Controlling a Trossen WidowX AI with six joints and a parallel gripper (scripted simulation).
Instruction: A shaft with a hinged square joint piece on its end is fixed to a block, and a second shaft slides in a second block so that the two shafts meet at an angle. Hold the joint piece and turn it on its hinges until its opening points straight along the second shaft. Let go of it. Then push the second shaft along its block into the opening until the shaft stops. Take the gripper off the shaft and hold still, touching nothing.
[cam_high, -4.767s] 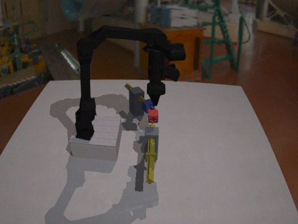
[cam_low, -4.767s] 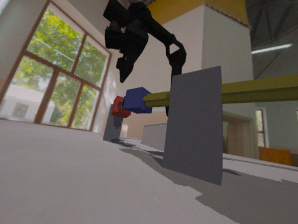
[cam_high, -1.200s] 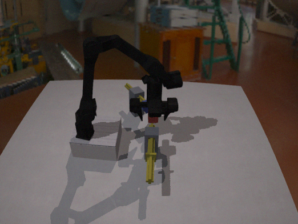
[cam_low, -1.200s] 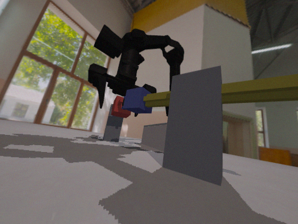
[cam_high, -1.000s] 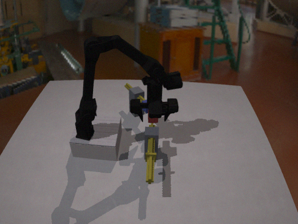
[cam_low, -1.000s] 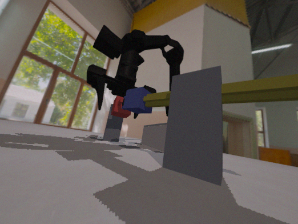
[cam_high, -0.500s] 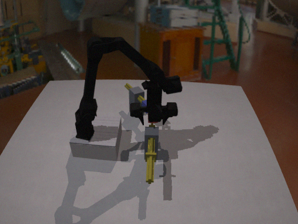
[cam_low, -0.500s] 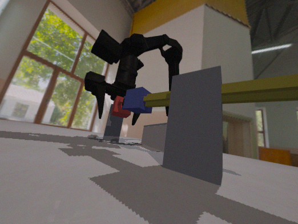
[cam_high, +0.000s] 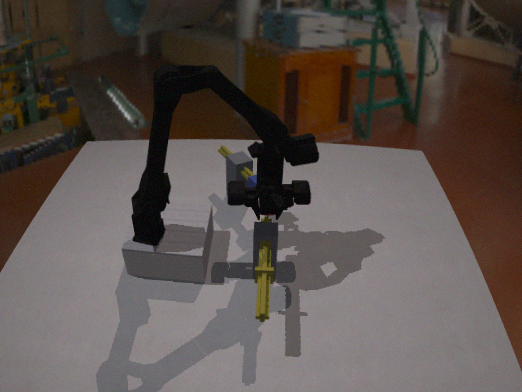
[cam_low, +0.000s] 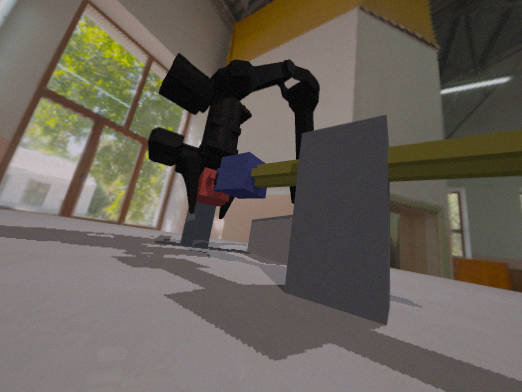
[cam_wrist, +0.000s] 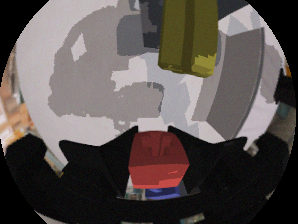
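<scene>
Right now the red square joint piece is 10 mm to the left of my gripper tip and 40 mm above it.
</scene>
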